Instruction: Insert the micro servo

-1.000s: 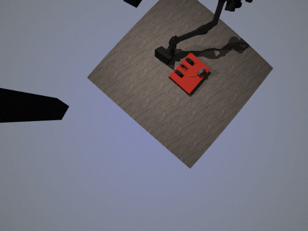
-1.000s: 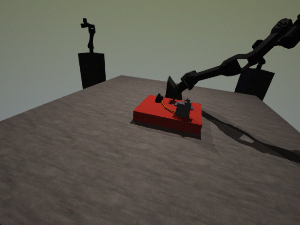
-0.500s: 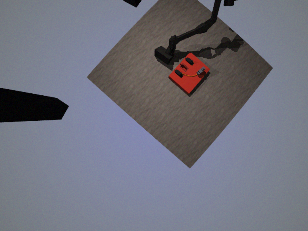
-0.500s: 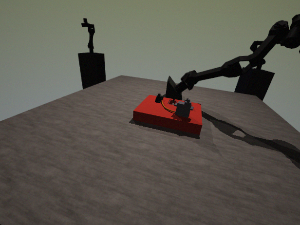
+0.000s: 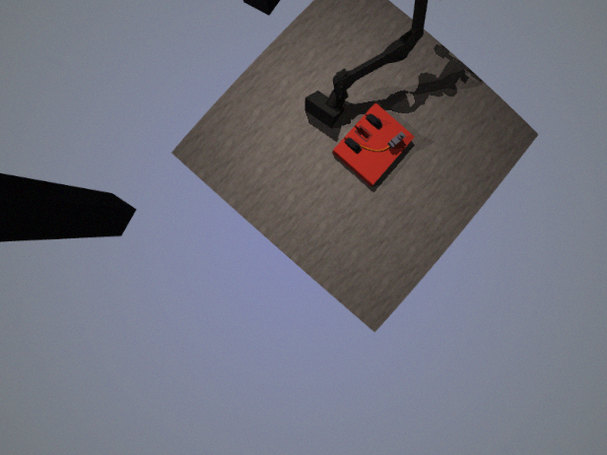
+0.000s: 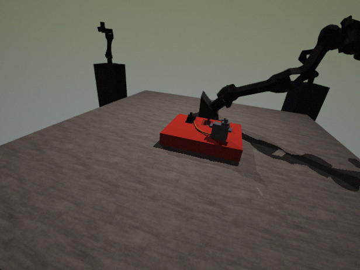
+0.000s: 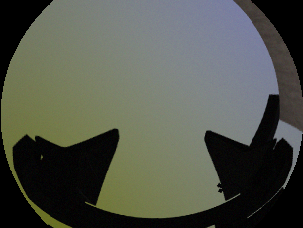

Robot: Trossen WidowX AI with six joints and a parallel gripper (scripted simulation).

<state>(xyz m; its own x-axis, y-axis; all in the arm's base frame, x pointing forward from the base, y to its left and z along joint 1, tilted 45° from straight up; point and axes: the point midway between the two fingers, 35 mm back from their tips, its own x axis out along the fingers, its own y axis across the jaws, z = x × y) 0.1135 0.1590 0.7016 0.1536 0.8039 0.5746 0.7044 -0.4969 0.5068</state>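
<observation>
Right now the red deck is 15 cm ahead of my gripper tip, 69 cm to the right of it and 41 cm below it.
</observation>
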